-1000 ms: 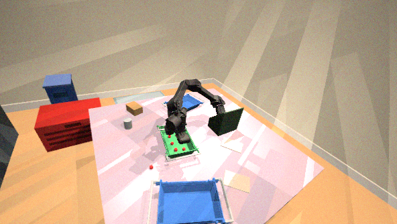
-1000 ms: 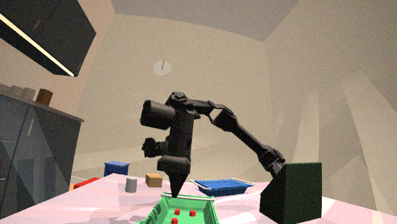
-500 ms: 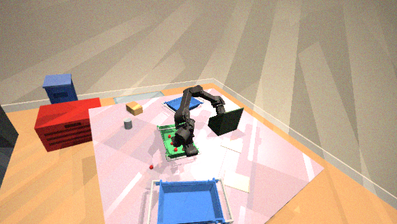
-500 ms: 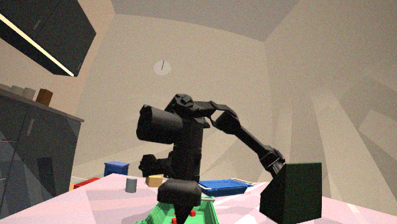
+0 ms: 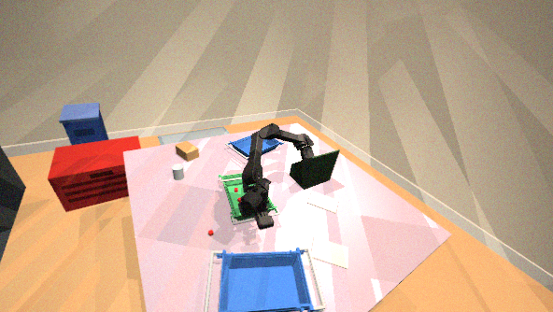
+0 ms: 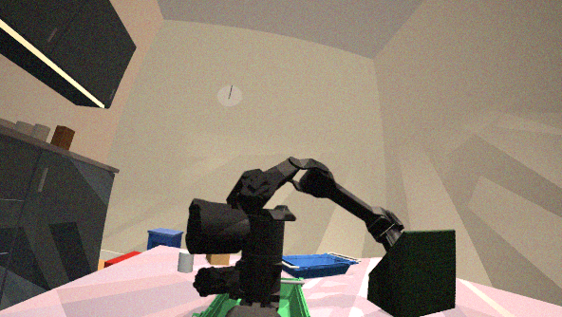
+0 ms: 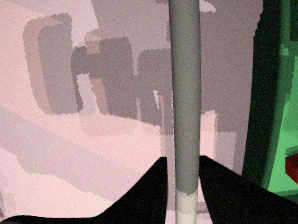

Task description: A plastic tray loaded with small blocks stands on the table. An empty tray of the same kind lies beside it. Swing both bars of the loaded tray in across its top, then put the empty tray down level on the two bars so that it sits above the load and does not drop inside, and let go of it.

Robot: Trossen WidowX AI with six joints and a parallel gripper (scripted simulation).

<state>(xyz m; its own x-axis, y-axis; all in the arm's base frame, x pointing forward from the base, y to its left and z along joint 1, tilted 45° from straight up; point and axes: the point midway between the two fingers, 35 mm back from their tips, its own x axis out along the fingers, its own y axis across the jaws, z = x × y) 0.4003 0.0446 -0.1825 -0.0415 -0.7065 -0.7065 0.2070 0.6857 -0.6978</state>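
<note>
My gripper tip is 310 mm past the blue tray, 550 mm to the left of it and 10 mm below it. The rest, counted from my gripper tip: red block (190 mm ahead, 60 mm to the right, 30 mm below); then brown block (110 mm ahead, 660 mm to the right).
</note>
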